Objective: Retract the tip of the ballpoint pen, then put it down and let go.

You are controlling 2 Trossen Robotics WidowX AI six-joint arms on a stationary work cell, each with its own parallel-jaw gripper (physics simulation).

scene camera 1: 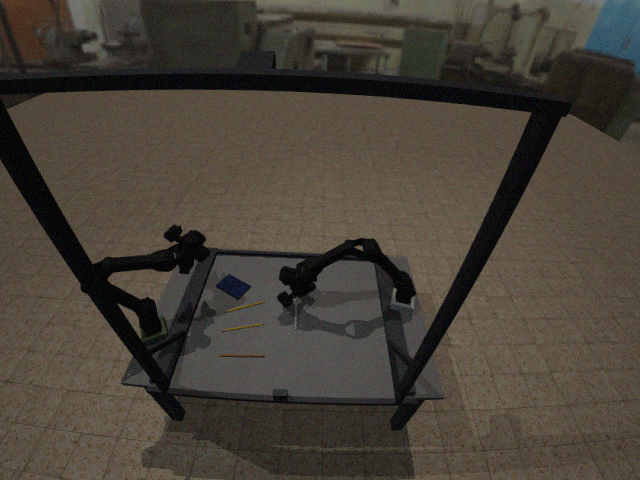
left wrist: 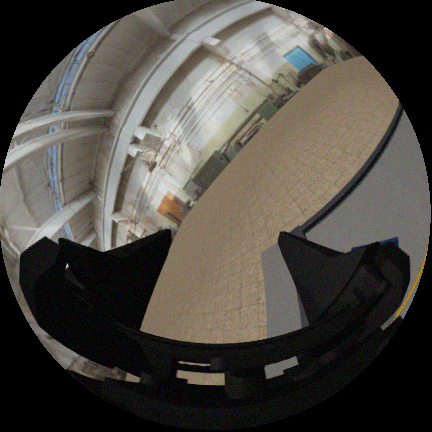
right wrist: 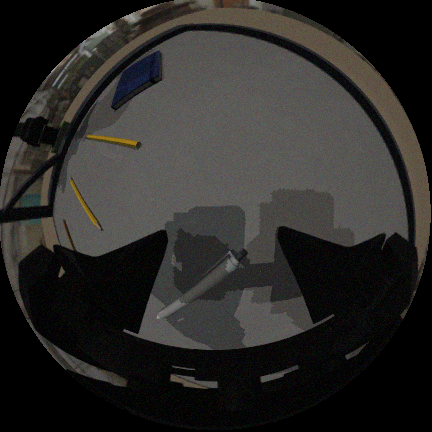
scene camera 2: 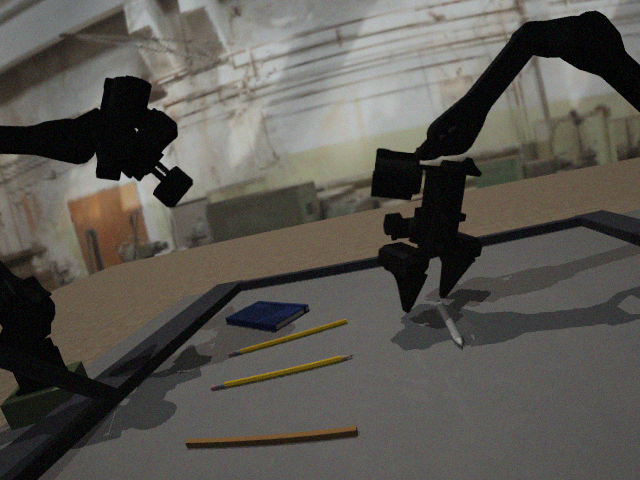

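Pixels of known places: left gripper, between the fingertips: [left wrist: 226,236] [scene camera 2: 157,167]; right gripper, between the fingertips: [scene camera 1: 291,301] [right wrist: 223,234] [scene camera 2: 425,304]; left arm's base, origin of its link: [scene camera 1: 152,328] [right wrist: 55,137]; right arm's base, origin of its link: [scene camera 1: 403,297].
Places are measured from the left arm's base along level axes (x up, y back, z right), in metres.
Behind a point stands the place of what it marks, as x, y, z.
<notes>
The white ballpoint pen [scene camera 1: 296,316] @[-0.031, -0.569, 0.197] [scene camera 2: 450,323] @[-0.029, -0.562, 0.206] [right wrist: 202,287] @[-0.029, -0.583, 0.164] lies on the table [scene camera 1: 330,366] @[-0.040, -0.582, 0.464] [scene camera 2: 465,423] @[-0.040, -0.453, 0.356] [right wrist: 250,115] @[-0.040, -0.584, 0.007], right of the picture's middle in scene camera 2. In the right wrist view its dark button end points to the upper right and its pale tip to the lower left; whether the point is out is too small to tell. My right gripper [scene camera 2: 426,304] @[-0.032, -0.587, 0.114] [right wrist: 223,234] @[-0.032, -0.587, 0.114] is open just above the pen, fingers pointing down, with the pen lying below and between them in the right wrist view. My left gripper [left wrist: 226,236] @[0.282, -0.259, -0.178] is open and empty, high beyond the table's left edge.
A blue notebook [scene camera 1: 233,286] @[-0.028, -0.379, -0.091] [scene camera 2: 267,315] @[-0.028, -0.379, -0.072] [right wrist: 138,79] @[-0.028, -0.413, -0.062] lies at the back left. Two yellow pencils [scene camera 1: 244,306] @[-0.033, -0.386, 0.040] [scene camera 2: 282,372] @[-0.035, -0.346, 0.143] and an orange-brown stick [scene camera 1: 242,355] @[-0.035, -0.296, 0.263] [scene camera 2: 271,437] @[-0.033, -0.300, 0.266] lie left of the pen. A dark frame post [scene camera 1: 480,248] @[0.717, -0.718, 0.698] rises at the right.
</notes>
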